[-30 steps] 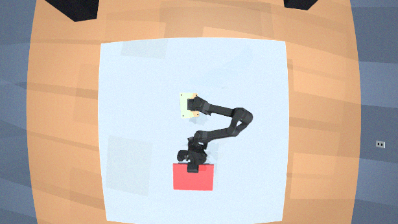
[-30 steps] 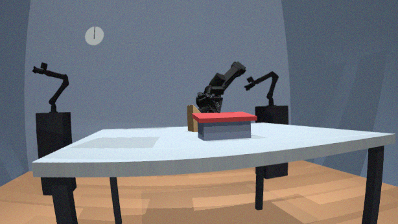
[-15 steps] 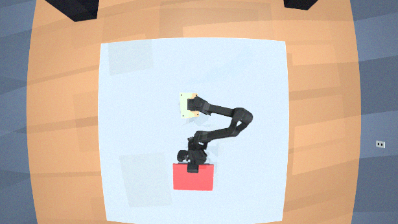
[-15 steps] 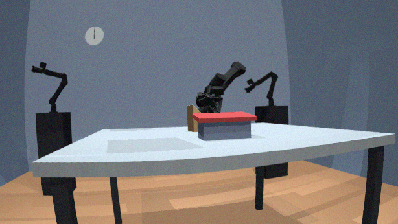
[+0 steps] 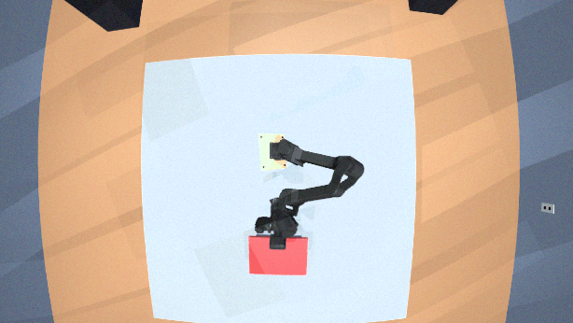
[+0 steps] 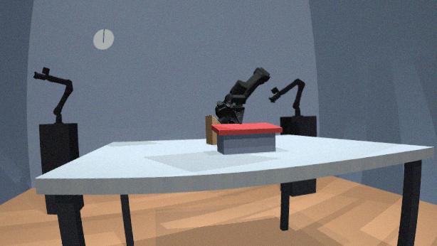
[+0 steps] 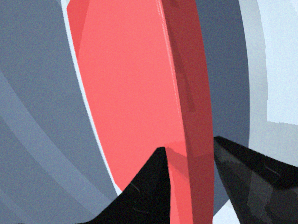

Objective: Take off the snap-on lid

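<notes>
Right now my gripper tip is 8 cm short of the lid. Round my gripper tip: grey-blue storage box (7 cm ahead, 5 cm below).
</notes>
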